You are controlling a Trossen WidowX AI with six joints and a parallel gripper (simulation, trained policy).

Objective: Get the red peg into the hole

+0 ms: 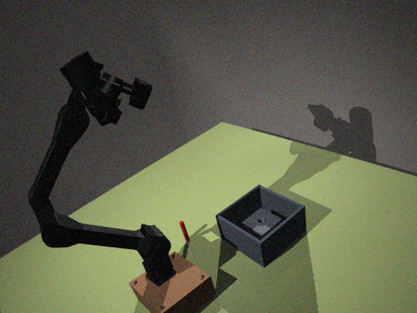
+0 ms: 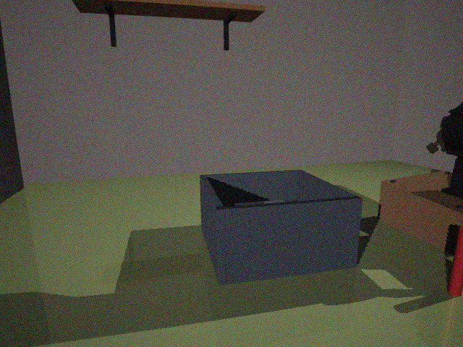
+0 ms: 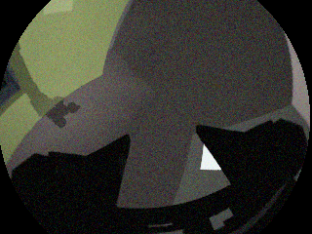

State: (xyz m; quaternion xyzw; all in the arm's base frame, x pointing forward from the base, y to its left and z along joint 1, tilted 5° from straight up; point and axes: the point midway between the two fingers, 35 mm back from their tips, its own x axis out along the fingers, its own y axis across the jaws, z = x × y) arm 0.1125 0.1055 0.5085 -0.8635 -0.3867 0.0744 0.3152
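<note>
The red peg is 1 cm ahead of my gripper tip, 5 cm to the right of it and 53 cm below it. The rest, counted from my gripper tip: grey plate (16 cm ahead, 25 cm to the right, 52 cm below); blue box (16 cm ahead, 25 cm to the right, 54 cm below).
</note>
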